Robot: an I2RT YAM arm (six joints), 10 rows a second.
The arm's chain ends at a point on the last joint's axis. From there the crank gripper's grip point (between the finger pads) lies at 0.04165 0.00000 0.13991 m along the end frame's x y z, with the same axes.
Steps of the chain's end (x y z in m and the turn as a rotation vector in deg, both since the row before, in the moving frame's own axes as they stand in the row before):
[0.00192 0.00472 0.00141 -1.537 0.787 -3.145]
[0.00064 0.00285 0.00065 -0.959 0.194 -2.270]
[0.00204 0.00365 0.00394 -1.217 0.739 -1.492]
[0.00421 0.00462 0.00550 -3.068 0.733 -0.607]
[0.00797 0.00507 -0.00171 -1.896 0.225 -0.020]
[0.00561 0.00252 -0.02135 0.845 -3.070 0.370]
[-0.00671 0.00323 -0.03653 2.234 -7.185 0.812]
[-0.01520 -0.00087 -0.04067 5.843 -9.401 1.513]
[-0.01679 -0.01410 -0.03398 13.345 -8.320 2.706]
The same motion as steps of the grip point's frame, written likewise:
[0.00388 0.00613 0.00081 -1.537 0.787 -3.145]
[0.00113 0.00353 0.00050 -0.959 0.194 -2.270]
[0.00387 0.00551 0.00337 -1.217 0.739 -1.492]
[0.00603 0.01164 0.00477 -3.068 0.733 -0.607]
[0.00852 0.00968 -0.00195 -1.896 0.225 -0.020]
[-0.00194 0.00069 -0.01933 0.845 -3.070 0.370]
[-0.02450 -0.00185 -0.03252 2.234 -7.185 0.812]
[-0.03840 -0.01460 -0.03643 5.843 -9.401 1.513]
[-0.03656 -0.04550 -0.03302 13.345 -8.320 2.706]

